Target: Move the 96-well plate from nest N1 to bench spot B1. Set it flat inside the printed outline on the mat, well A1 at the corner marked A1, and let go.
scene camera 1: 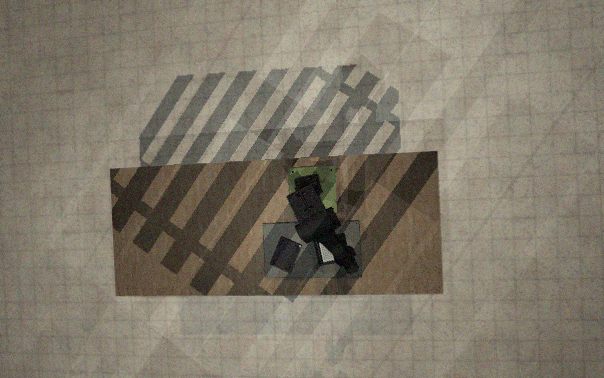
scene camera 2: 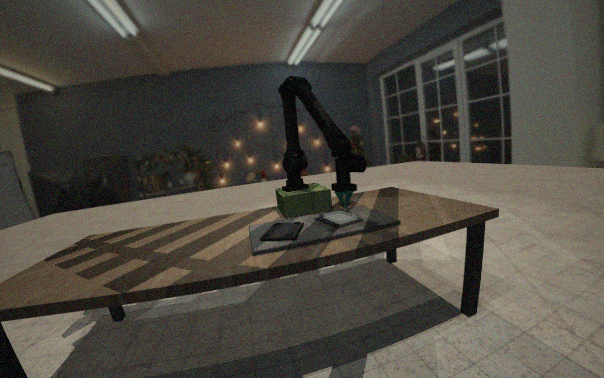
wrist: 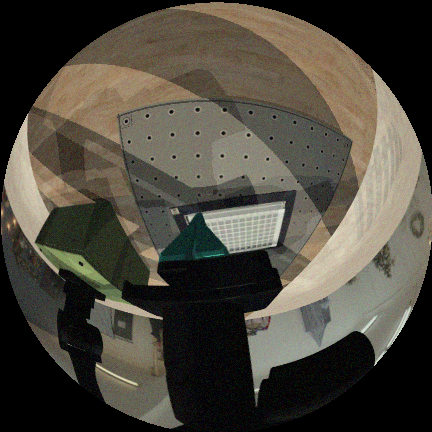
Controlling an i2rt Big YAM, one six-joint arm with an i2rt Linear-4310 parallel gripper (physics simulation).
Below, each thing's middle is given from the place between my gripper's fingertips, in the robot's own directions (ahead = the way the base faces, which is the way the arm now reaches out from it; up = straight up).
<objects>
I see my gripper 4 cm short of the white well plate [wrist: 247, 227], 6 cm to the left of it and 2 cm above it.
</objects>
